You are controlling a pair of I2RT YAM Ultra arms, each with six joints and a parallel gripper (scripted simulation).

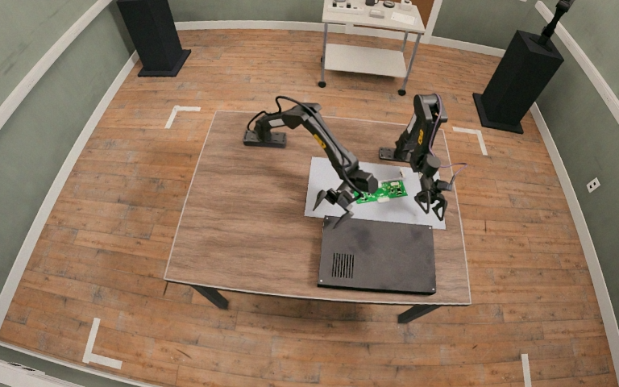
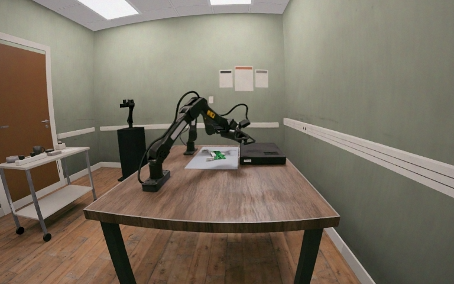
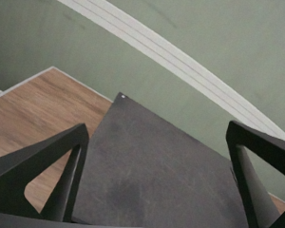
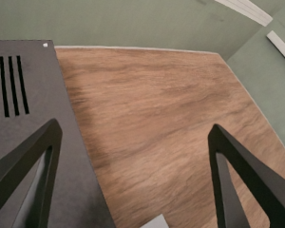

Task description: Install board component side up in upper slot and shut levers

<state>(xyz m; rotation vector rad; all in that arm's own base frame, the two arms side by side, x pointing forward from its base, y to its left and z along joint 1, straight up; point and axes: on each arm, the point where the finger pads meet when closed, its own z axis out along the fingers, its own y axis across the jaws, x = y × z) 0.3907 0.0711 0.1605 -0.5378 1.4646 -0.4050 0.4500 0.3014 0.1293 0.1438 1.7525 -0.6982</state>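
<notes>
Now: left hand 19 cm to the left of the grey mat, 18 cm past it and 17 cm above it. The rest, counted from my left hand: green board (22 cm behind, 19 cm to the right, 15 cm below); then black enclosure (18 cm to the right, 13 cm below, 10 cm ahead).
</notes>
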